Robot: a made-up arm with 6 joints.
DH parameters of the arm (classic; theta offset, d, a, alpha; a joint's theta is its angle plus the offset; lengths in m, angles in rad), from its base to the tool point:
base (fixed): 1.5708 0.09 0 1.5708
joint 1: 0 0.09 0.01 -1.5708
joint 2: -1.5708 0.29 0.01 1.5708
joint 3: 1.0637 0 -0.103 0
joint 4: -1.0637 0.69 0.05 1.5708
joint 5: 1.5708 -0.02 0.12 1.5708
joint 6: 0 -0.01 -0.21 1.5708
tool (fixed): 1.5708 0.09 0 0
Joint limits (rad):
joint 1: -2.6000..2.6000
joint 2: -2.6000..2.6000
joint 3: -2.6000..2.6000
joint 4: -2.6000..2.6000
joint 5: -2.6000..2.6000
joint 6: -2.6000..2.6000
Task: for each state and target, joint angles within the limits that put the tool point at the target. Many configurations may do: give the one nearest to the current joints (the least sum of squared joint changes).
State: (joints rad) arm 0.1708 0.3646 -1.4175 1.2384 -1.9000 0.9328
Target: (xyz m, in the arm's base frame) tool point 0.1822 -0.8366 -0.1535
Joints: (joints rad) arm 0.9695 0.1405 -1.3350 1.3520 -1.8257 0.7960
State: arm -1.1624 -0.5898 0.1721 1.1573 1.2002 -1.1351
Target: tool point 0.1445 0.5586 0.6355
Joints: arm -1.9674 -0.1868 0.7114 1.4499 0.9815 -1.6367
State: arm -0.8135 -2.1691 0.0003 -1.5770 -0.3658 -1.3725
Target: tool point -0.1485 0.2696 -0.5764
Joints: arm -1.3602 -2.5264 0.0675 -1.4918 -0.3771 -1.4986
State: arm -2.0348 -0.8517 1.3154 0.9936 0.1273 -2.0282
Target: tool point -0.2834 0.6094 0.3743
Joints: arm -2.1974 -0.8383 1.1429 0.9530 0.1435 -1.3629
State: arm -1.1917 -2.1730 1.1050 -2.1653 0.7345 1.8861
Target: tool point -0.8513 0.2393 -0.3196
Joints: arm -1.6904 -2.1211 1.0674 -2.2565 0.2412 2.2003
